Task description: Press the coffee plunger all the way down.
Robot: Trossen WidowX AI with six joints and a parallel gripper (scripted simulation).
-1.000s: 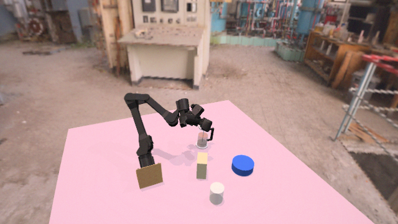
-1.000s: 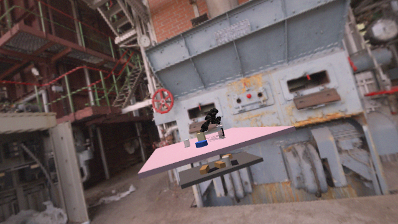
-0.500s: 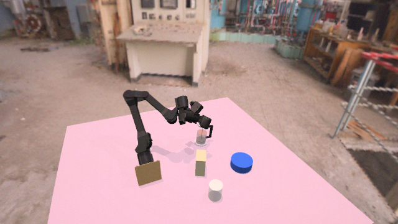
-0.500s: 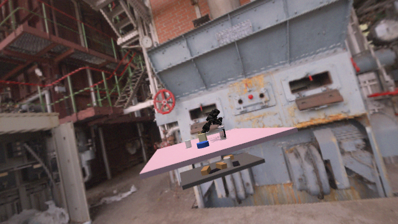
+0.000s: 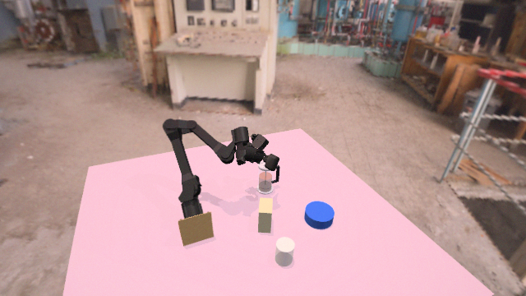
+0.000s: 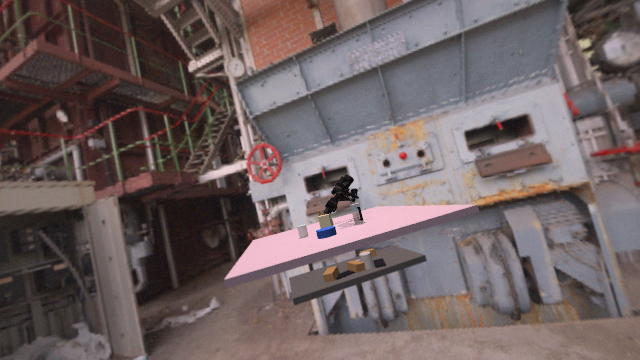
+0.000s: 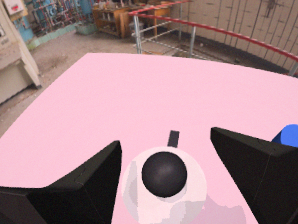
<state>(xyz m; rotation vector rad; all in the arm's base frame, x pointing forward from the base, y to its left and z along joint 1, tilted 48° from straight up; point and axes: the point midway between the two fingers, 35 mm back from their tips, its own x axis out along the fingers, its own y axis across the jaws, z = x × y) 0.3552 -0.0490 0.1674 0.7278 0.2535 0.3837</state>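
The coffee press is 10 mm behind my gripper tip and 90 mm below it. From my gripper tip the other things lie so: yellow-green block 140 mm behind, 190 mm to the right, 120 mm below; then blue disc 70 mm ahead, 280 mm to the right, 150 mm below.
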